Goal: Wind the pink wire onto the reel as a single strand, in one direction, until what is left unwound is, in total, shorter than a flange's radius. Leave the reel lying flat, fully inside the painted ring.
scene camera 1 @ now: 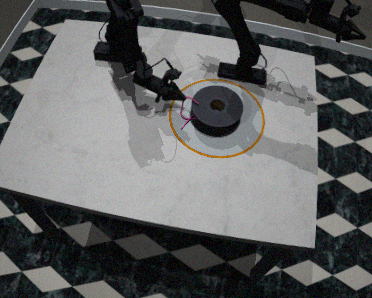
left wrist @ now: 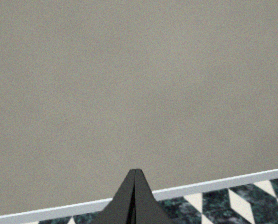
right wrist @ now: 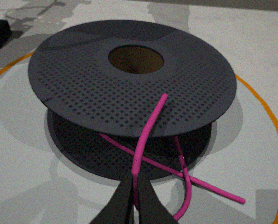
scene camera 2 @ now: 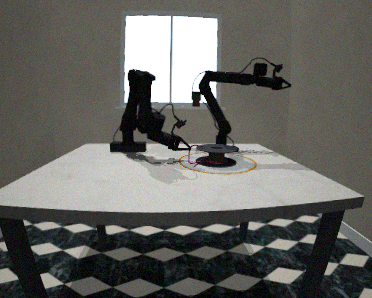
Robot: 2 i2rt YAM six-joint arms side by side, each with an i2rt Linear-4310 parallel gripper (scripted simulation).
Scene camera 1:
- dark reel: 220, 123
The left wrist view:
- my left gripper: 136, 177
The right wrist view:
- my right gripper: 135, 178
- dark reel: 107, 76
